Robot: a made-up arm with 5 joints.
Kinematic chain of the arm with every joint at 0, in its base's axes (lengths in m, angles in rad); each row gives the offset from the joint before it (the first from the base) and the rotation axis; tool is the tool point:
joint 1: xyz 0 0 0.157 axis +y
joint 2: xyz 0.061 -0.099 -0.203 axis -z
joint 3: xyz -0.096 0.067 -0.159 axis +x
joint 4: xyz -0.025 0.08 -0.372 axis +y
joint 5: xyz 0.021 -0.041 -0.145 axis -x
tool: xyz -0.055 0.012 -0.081
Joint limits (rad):
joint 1: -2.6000..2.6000
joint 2: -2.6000..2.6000
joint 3: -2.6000..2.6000
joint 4: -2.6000..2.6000
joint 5: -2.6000..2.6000
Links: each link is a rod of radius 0.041 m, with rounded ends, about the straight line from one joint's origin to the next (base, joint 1, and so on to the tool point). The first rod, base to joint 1, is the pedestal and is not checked.
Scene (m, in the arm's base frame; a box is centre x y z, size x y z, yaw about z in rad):
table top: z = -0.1
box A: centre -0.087 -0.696 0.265 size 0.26 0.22 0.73 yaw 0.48
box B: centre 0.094 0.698 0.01 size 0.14 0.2 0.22 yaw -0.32
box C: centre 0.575 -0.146 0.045 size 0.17 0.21 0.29 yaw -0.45
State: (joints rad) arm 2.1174 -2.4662 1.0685 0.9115 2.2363
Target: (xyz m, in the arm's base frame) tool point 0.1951 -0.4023 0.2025
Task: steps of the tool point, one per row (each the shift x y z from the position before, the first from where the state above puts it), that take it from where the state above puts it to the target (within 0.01 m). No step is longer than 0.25 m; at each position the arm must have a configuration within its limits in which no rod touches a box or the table.
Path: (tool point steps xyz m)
1: 0.1600 0.0196 0.1651
2: 0.1952 0.0603 0.1138
3: 0.2062 0.0991 0.0499
4: 0.0780 -0.0351 -0.0840
5: 0.0560 -0.0281 -0.1130
6: 0.0275 -0.0121 -0.1333
7: -0.0036 0.0120 -0.1411
8: -0.0332 0.0413 -0.1344

